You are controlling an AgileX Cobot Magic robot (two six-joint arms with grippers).
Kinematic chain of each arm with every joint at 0, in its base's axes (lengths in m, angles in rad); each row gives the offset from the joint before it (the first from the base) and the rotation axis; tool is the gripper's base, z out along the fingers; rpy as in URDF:
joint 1: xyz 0 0 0.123 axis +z
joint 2: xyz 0 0 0 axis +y
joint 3: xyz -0.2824 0 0.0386 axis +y
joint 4: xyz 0.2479 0 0.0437 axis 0.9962 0 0.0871
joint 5: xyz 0 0 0 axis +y
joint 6: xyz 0.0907 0 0.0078 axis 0.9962 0 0.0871
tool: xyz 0 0 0 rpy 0 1.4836 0
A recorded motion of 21 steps. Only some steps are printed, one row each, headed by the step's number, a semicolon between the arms.
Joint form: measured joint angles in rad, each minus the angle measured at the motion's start. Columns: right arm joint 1, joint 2, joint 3, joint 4, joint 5, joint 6; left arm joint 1, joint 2, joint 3, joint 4, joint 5, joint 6.
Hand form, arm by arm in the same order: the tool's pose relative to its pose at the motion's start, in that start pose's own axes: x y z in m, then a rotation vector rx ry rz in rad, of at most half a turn. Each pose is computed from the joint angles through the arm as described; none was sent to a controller.
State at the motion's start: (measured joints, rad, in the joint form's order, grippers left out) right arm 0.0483 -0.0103 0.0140 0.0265 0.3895 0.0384; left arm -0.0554 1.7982 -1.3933 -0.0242 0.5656 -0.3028
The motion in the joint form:
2: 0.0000 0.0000 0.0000 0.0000 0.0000 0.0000; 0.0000 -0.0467 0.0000 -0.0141 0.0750 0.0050
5: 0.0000 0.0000 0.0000 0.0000 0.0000 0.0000; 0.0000 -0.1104 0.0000 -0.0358 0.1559 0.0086
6: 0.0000 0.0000 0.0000 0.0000 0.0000 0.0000; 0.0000 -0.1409 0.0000 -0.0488 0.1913 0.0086
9: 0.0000 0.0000 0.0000 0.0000 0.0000 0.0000; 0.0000 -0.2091 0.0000 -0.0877 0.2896 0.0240
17: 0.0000 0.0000 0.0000 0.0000 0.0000 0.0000; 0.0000 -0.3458 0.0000 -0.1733 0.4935 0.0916
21: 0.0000 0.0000 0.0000 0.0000 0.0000 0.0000; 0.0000 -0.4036 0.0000 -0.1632 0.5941 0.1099
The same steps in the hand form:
2: 0.0000 0.0000 0.0000 0.0000 0.0000 0.0000; 0.0006 -0.0010 -0.0188 0.0004 0.0298 -0.0058
5: 0.0000 0.0000 0.0000 0.0000 0.0000 0.0000; 0.0010 -0.0028 -0.0446 0.0107 0.0510 -0.0172
6: 0.0000 0.0000 0.0000 0.0000 0.0000 0.0000; 0.0015 -0.0038 -0.0570 0.0189 0.0587 -0.0256
9: 0.0000 0.0000 0.0000 0.0000 0.0000 0.0000; 0.0059 -0.0061 -0.0849 0.0417 0.0967 -0.0329
17: 0.0000 0.0000 0.0000 0.0000 0.0000 0.0000; 0.0207 -0.0102 -0.1411 0.1077 0.1814 0.0014
21: 0.0000 0.0000 0.0000 0.0000 0.0000 0.0000; 0.0296 -0.0075 -0.1646 0.0978 0.2217 0.0374

